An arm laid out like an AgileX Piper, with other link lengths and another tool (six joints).
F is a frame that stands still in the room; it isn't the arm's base.
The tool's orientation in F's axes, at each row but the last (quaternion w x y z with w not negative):
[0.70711 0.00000 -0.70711 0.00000]
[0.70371 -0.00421 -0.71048 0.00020]
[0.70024 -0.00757 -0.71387 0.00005]
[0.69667 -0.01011 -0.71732 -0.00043]
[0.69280 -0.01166 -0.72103 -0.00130]
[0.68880 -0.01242 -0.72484 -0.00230]
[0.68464 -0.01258 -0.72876 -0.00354]
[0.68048 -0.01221 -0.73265 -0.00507]
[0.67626 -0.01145 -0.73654 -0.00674]
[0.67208 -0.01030 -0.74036 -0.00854]
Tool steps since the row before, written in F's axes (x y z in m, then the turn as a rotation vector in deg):
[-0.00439 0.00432 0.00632 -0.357 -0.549 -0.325]
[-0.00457 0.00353 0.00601 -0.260 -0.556 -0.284]
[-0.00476 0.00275 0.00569 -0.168 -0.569 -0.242]
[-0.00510 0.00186 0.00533 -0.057 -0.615 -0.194]
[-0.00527 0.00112 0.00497 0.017 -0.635 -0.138]
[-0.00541 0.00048 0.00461 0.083 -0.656 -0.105]
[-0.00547 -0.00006 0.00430 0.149 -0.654 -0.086]
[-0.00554 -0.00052 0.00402 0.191 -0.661 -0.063]
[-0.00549 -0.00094 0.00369 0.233 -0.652 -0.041]
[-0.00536 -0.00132 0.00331 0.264 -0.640 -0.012]
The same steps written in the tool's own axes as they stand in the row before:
[0.00632 0.00432 0.00439 -0.325 -0.549 0.357]
[0.00608 0.00347 0.00453 -0.285 -0.556 0.260]
[0.00581 0.00264 0.00468 -0.245 -0.568 0.167]
[0.00550 0.00171 0.00497 -0.201 -0.613 0.054]
[0.00519 0.00095 0.00509 -0.148 -0.633 -0.023]
[0.00489 0.00030 0.00518 -0.119 -0.653 -0.091]
[0.00463 -0.00024 0.00519 -0.104 -0.649 -0.158]
[0.00441 -0.00069 0.00521 -0.084 -0.655 -0.202]
[0.00414 -0.00110 0.00513 -0.066 -0.645 -0.245]
[0.00381 -0.00147 0.00498 -0.040 -0.633 -0.278]

